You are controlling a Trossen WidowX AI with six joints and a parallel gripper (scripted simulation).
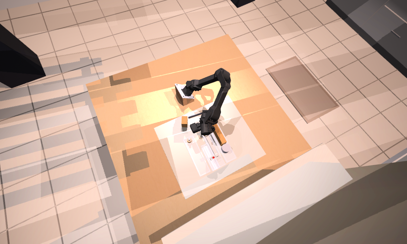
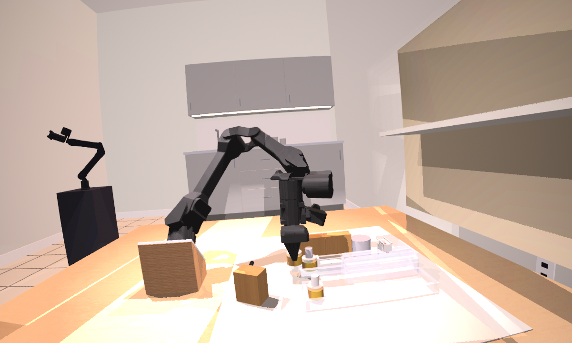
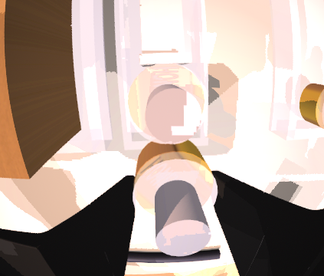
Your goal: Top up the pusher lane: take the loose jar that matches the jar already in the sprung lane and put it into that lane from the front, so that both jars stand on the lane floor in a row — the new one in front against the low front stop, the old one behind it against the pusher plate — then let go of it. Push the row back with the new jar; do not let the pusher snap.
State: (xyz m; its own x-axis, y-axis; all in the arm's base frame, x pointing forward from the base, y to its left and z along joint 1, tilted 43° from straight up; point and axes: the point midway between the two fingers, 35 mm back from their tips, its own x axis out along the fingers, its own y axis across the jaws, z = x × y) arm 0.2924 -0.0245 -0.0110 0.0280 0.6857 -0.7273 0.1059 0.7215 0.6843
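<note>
Right now my gripper tip is 12 cm past the dark rod, 3 cm to the right of it and 4 cm above it. From my gripper tip the other things lie so: grey cylinder: 21 cm ahead, 6 cm to the left, 2 cm below; small wooden block: 11 cm behind, 9 cm to the right, 1 cm below; clear lane: 18 cm ahead, 4 cm to the right, 3 cm below.
</note>
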